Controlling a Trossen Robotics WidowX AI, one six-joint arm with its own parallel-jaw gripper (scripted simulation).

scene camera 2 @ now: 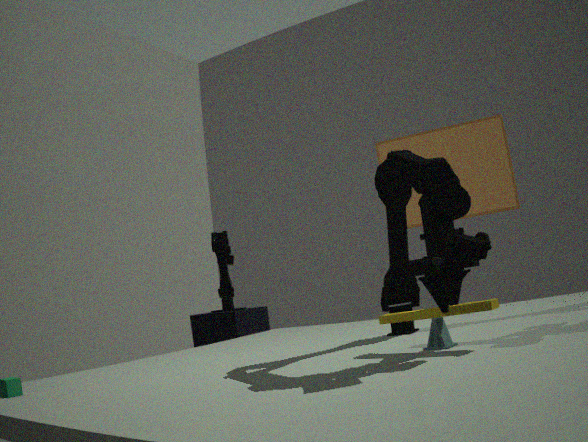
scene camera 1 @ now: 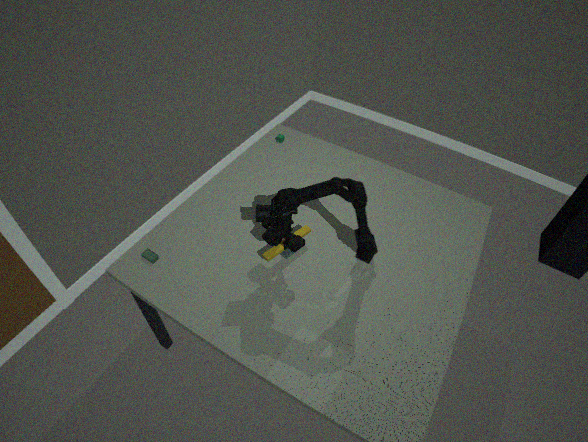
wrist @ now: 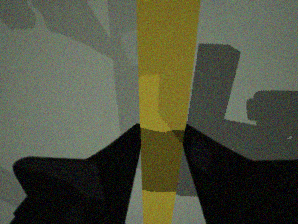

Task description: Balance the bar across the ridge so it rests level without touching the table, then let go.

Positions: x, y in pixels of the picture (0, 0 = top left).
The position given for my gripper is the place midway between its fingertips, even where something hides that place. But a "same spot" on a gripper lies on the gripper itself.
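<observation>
My gripper shows in scene camera 2 (449, 311). Scene camera 1 shows my gripper as well, and I see my gripper in the wrist view too. On my gripper, (wrist: 104, 180) and (scene camera 1: 283, 241) are the same spot.
</observation>
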